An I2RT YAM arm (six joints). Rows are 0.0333 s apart.
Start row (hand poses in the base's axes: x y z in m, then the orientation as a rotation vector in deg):
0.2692 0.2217 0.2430 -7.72 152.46 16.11
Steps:
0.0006 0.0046 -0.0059 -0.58 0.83 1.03
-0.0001 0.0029 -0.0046 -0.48 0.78 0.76
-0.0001 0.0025 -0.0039 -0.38 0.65 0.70
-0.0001 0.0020 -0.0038 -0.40 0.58 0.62
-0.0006 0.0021 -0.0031 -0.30 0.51 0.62
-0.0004 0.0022 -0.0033 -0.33 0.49 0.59
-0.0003 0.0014 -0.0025 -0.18 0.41 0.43
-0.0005 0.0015 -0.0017 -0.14 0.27 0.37
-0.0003 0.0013 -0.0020 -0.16 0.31 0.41
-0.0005 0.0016 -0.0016 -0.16 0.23 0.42
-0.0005 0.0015 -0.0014 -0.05 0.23 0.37
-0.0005 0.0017 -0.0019 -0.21 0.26 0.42
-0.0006 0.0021 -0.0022 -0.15 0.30 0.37
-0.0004 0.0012 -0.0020 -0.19 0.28 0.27
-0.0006 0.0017 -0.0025 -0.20 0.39 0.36
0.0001 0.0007 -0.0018 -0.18 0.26 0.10
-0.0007 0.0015 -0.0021 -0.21 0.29 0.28
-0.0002 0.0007 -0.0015 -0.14 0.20 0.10
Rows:
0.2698 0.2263 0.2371 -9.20 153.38 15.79
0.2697 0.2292 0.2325 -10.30 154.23 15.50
0.2696 0.2317 0.2286 -11.30 154.93 15.31
0.2695 0.2337 0.2248 -12.21 155.56 15.05
0.2689 0.2358 0.2217 -13.10 156.09 14.91
0.2685 0.2380 0.2184 -13.97 156.61 14.72
0.2682 0.2394 0.2159 -14.58 157.03 14.67
0.2677 0.2409 0.2142 -15.11 157.30 14.63
0.2674 0.2422 0.2122 -15.70 157.61 14.58
0.2669 0.2438 0.2106 -16.31 157.84 14.52
0.2664 0.2453 0.2092 -16.82 158.05 14.60
0.2659 0.2470 0.2073 -17.44 158.32 14.48
0.2653 0.2491 0.2051 -17.98 158.61 14.43
0.2649 0.2503 0.2031 -18.39 158.90 14.30
0.2643 0.2520 0.2006 -18.93 159.29 14.20
0.2644 0.2527 0.1988 -19.11 159.57 14.04
0.2637 0.2542 0.1967 -19.54 159.87 13.88
0.2635 0.2549 0.1952 -19.71 160.09 13.76

